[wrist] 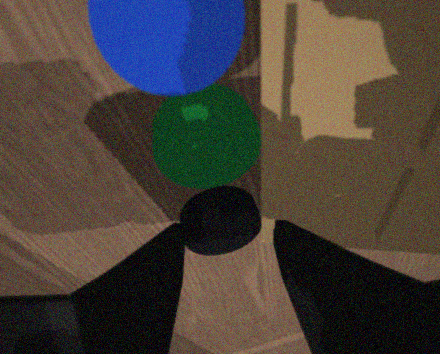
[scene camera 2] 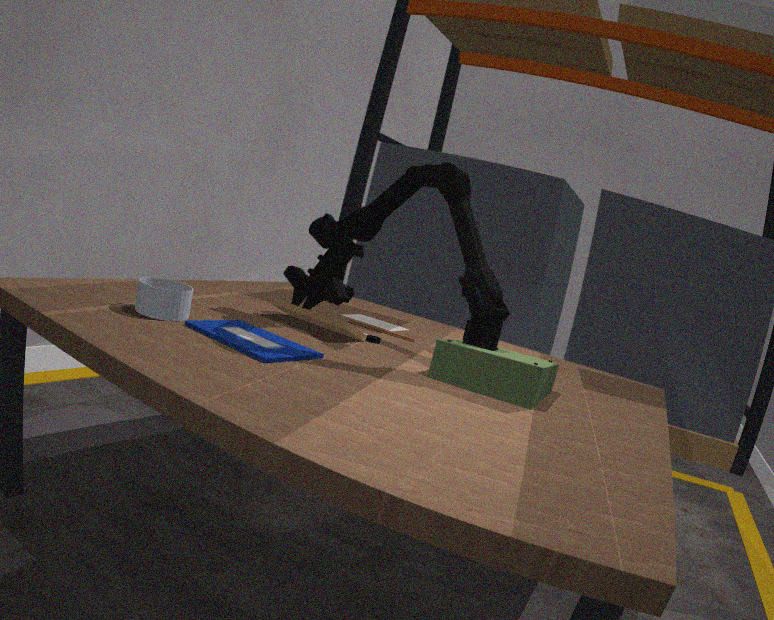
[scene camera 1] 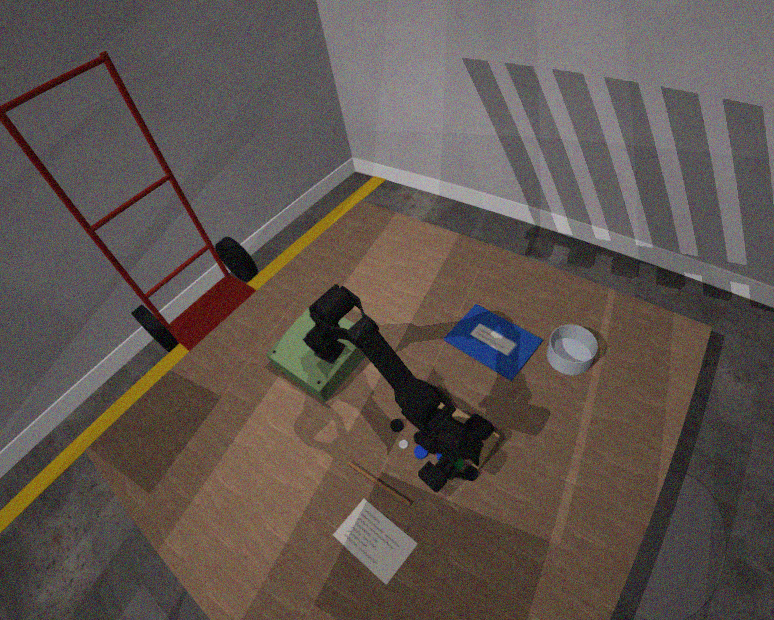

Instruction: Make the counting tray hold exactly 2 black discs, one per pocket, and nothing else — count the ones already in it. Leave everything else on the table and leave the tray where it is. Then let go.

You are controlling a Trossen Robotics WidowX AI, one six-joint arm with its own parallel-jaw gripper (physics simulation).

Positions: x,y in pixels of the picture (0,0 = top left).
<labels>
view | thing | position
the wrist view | my gripper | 229,232
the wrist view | tan counting tray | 342,96
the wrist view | green disc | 209,138
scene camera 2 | my gripper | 297,310
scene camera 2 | tan counting tray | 310,316
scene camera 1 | my gripper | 471,471
</labels>
